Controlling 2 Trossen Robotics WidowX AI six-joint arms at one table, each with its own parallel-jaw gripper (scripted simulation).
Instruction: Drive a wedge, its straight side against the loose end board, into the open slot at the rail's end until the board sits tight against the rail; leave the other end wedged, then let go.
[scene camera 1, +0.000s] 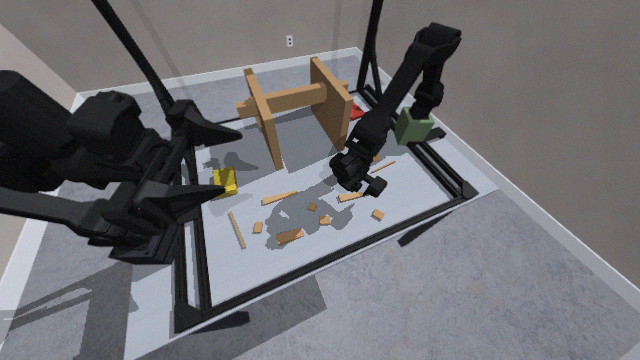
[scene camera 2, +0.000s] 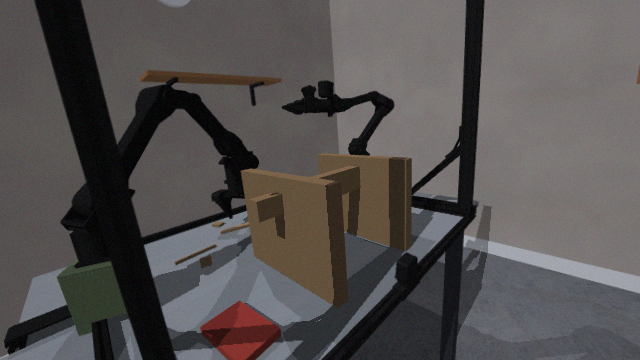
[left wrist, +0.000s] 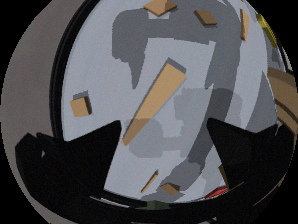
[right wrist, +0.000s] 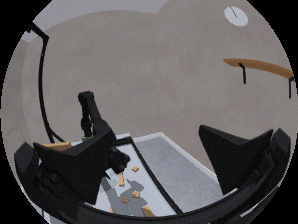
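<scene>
My left gripper is visible at (scene camera 1: 352, 187), and the same gripper is visible in further views, at (scene camera 2: 242, 219) and (left wrist: 166, 123). My right gripper (scene camera 1: 234, 159) is visible in the right wrist view too (right wrist: 156, 132).
</scene>
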